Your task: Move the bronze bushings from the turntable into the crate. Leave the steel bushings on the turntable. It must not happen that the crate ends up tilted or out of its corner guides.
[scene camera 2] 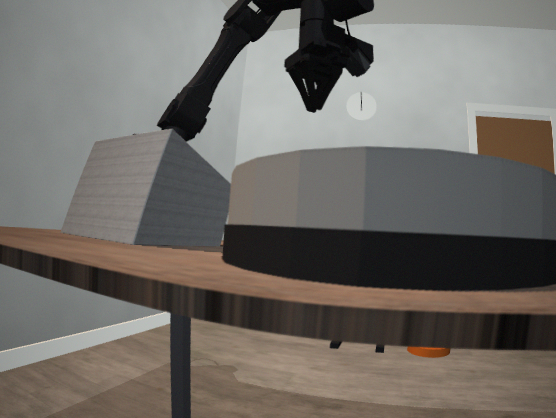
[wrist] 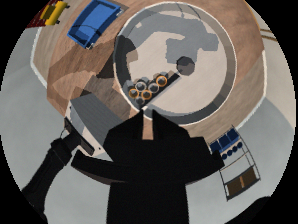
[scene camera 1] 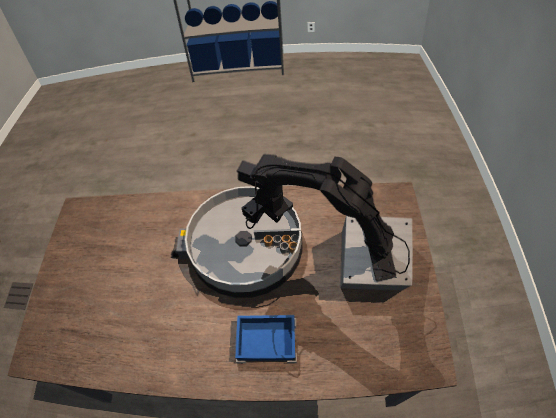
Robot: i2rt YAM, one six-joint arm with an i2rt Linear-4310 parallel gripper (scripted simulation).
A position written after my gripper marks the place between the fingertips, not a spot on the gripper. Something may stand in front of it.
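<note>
There is a blue crate [scene camera 1: 272, 335] that I can see. I can see my gripper [scene camera 2: 314, 110] too, and the wrist view [wrist: 147, 112] shows that gripper as well.
</note>
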